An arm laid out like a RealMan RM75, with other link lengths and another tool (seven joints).
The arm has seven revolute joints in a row. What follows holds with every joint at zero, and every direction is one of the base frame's. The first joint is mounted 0.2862 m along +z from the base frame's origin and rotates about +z. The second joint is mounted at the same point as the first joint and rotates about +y. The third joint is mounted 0.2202 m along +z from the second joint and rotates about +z. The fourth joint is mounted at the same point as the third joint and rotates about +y. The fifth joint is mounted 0.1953 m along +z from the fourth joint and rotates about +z. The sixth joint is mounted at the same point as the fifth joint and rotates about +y. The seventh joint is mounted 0.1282 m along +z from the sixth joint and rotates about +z. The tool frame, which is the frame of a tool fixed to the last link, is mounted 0.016 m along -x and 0.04 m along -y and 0.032 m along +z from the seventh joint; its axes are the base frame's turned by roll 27.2, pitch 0 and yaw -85.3 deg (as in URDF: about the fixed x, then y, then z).
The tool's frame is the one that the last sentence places.
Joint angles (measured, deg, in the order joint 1, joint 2, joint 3, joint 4, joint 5, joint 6, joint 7), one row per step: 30.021 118.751 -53.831 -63.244 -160.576 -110.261 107.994; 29.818 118.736 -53.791 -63.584 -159.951 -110.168 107.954; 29.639 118.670 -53.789 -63.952 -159.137 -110.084 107.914; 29.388 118.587 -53.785 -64.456 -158.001 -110.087 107.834; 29.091 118.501 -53.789 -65.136 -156.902 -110.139 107.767; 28.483 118.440 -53.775 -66.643 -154.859 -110.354 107.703; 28.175 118.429 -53.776 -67.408 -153.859 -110.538 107.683; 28.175 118.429 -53.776 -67.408 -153.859 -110.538 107.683; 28.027 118.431 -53.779 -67.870 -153.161 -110.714 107.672; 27.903 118.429 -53.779 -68.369 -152.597 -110.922 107.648; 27.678 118.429 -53.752 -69.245 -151.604 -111.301 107.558
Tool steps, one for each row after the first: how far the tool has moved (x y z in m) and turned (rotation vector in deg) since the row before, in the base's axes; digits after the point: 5 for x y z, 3 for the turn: -0.00102 0.00068 0.00037 0.441 0.470 0.250; -0.00155 0.00108 0.00051 0.484 0.580 0.358; -0.00230 0.00111 0.00061 0.551 0.857 0.469; -0.00236 0.00113 0.00117 0.606 0.766 0.519; -0.00498 0.00180 0.00230 1.144 1.448 1.002; -0.00259 0.00058 0.00107 0.485 0.726 0.480; 0.00000 0.00000 0.00000 0.000 0.000 0.000; -0.00208 0.00039 0.00047 0.242 0.548 0.339; -0.00195 0.00038 0.00072 0.209 0.416 0.353; -0.00344 0.00056 0.00131 0.351 0.752 0.653
